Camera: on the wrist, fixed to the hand. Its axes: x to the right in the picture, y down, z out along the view.
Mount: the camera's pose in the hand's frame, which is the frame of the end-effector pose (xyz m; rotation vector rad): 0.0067 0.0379 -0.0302 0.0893 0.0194 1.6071
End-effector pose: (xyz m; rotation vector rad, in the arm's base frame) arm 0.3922 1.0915 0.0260 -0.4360 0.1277 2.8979
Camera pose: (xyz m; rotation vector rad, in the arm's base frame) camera 0.3862 1.0523 -0.0027 0.1734 -0.4045 -1.7247
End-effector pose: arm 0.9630 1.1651 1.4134 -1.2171 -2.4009 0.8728
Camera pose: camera 0.9981 1.1991 1.4122 2.6627 0.7795 -1.0506
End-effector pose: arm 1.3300 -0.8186 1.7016 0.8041 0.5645 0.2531
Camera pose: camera 1.3183 -0.7719 1.7102 1.1973 -0.1867 1.7055
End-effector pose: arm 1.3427 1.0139 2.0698 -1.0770 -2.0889 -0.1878
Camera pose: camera 1.3857 1.0288 2.0878 -2.2519 -0.6852 0.6577
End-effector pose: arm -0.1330 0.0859 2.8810 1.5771 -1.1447 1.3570
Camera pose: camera -0.1783 0.1010 2.8919 -0.3336 2.1019 -1.9034
